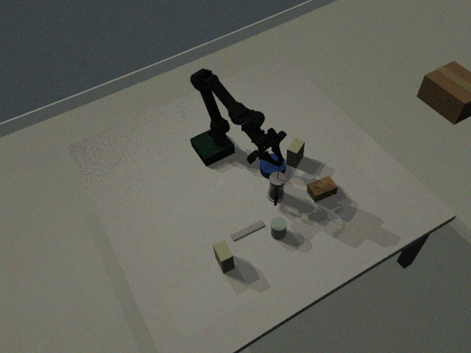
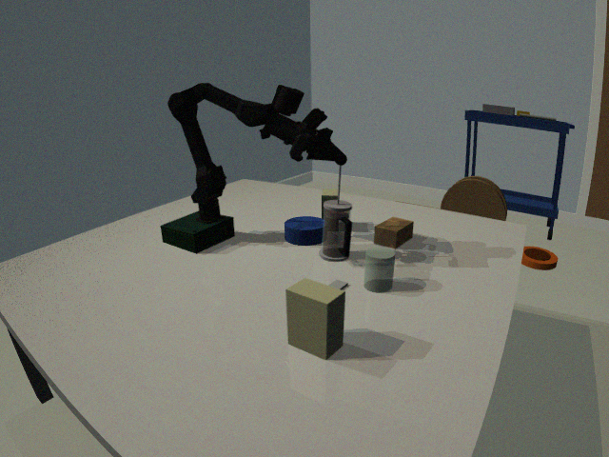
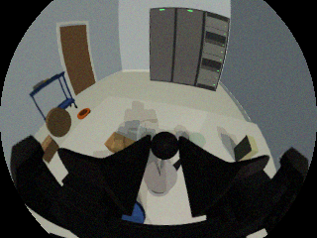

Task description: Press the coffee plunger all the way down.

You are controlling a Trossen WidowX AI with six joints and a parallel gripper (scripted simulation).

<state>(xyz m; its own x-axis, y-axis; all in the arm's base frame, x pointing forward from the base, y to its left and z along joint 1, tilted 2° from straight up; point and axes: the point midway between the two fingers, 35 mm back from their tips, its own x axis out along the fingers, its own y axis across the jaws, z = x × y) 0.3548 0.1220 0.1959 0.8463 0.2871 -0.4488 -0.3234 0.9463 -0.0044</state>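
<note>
Right now the coffee press is 130 mm below my gripper tip and 10 mm to the right of it. Round my gripper tip: brown box (230 mm below, 180 mm to the left, 50 mm ahead); thin grey bar (250 mm below, 200 mm to the right, 90 mm ahead); blue flat cylinder (230 mm below, 160 mm behind, 40 mm to the left).
</note>
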